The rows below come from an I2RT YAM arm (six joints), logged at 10 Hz.
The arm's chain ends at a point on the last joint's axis. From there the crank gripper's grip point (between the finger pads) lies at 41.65 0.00 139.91 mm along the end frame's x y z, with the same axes.
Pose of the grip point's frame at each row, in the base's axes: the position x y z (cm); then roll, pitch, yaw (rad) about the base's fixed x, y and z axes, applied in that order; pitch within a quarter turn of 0, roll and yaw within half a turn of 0:
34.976, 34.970, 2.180, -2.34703, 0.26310, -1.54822
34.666, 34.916, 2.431, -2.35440, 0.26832, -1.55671
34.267, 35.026, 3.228, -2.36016, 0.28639, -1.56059
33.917, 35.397, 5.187, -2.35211, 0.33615, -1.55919
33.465, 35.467, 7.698, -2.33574, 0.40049, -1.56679
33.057, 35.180, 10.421, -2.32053, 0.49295, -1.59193
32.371, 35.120, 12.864, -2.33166, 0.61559, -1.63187
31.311, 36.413, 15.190, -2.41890, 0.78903, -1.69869
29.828, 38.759, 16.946, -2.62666, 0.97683, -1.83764
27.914, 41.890, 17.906, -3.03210, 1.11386, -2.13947
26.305, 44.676, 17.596, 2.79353, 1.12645, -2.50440
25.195, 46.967, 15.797, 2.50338, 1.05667, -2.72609
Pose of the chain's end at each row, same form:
24.962, 36.217, 12.728, -2.34703, 0.26310, -1.54822
24.736, 36.174, 13.057, -2.35440, 0.26832, -1.55671
24.402, 36.115, 13.932, -2.36016, 0.28639, -1.56059
23.976, 35.964, 15.862, -2.35211, 0.33615, -1.55919
23.371, 35.485, 18.244, -2.33574, 0.40049, -1.56679
22.802, 34.554, 20.791, -2.32053, 0.49295, -1.59193
22.125, 33.572, 23.146, -2.33166, 0.61559, -1.63187
21.557, 33.117, 25.539, -2.41890, 0.78903, -1.69869
21.135, 33.090, 27.212, -2.62666, 0.97683, -1.83764
20.894, 33.745, 27.780, -3.03210, 1.11386, -2.13947
21.038, 34.841, 27.010, 2.79353, 1.12645, -2.50440
21.482, 36.218, 24.950, 2.50338, 1.05667, -2.72609

